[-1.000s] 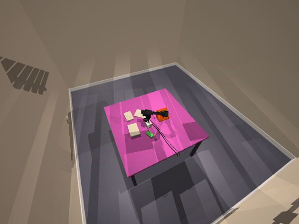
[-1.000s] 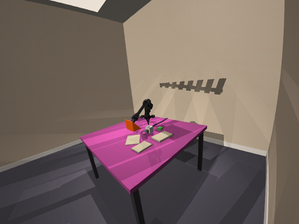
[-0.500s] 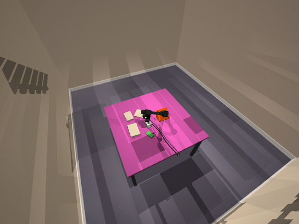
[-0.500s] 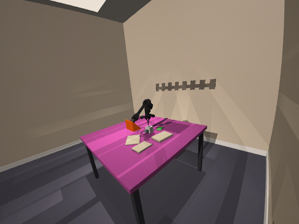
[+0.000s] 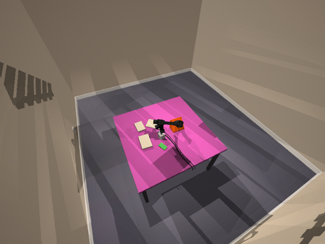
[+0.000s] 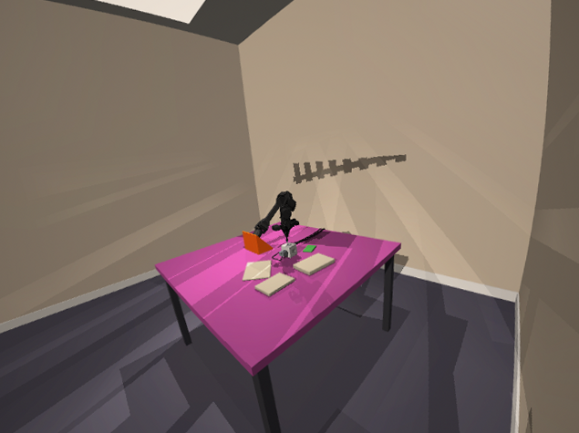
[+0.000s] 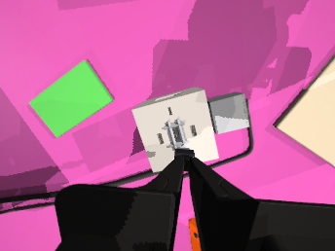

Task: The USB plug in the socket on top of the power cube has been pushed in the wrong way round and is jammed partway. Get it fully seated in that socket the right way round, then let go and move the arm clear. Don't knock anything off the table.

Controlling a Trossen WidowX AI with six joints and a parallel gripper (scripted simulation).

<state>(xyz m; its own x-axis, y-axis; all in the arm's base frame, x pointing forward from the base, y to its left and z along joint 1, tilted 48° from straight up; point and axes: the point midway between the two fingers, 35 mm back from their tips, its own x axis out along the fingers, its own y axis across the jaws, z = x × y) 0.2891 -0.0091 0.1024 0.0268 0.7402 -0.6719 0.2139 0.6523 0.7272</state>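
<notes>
Now: gripper tip 20 mm above the dark USB plug. The rest, counted from my gripper tip: green block 50 mm ahead, 160 mm to the left, 130 mm below.
</notes>
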